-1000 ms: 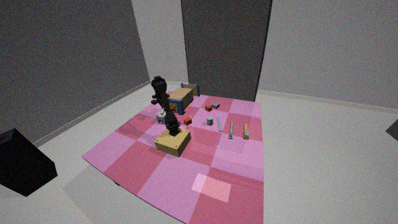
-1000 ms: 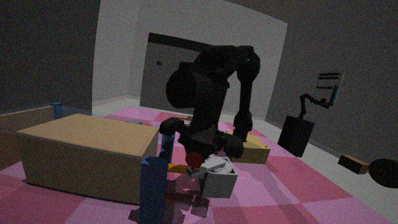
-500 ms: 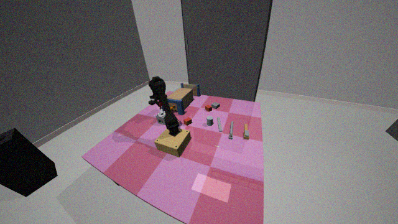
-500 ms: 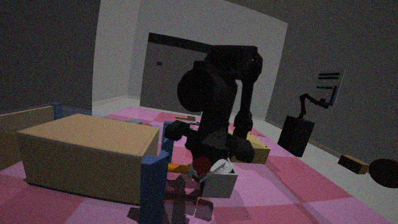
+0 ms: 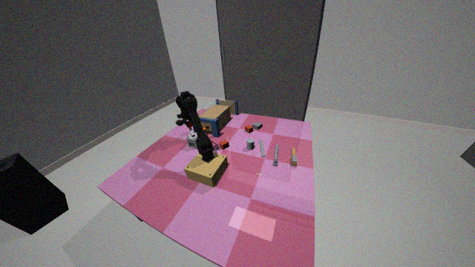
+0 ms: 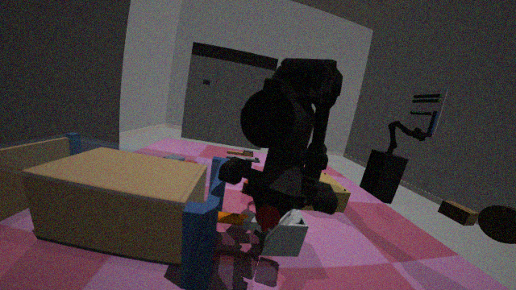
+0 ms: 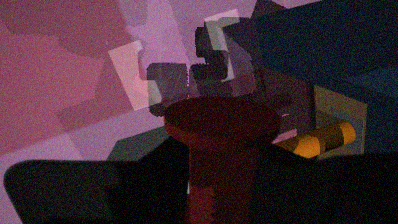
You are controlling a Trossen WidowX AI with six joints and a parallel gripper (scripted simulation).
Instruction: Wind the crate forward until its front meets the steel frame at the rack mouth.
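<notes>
The grey hand winch lies 100 mm to the right of my gripper tip, 80 mm below it and 60 mm behind it. The rest, counted from my gripper tip: red-knobbed winch handle 40 mm to the right, 20 mm behind, 10 mm below; blue steel frame 110 mm ahead, 60 mm to the right, 10 mm below; red knob 20 mm above.
</notes>
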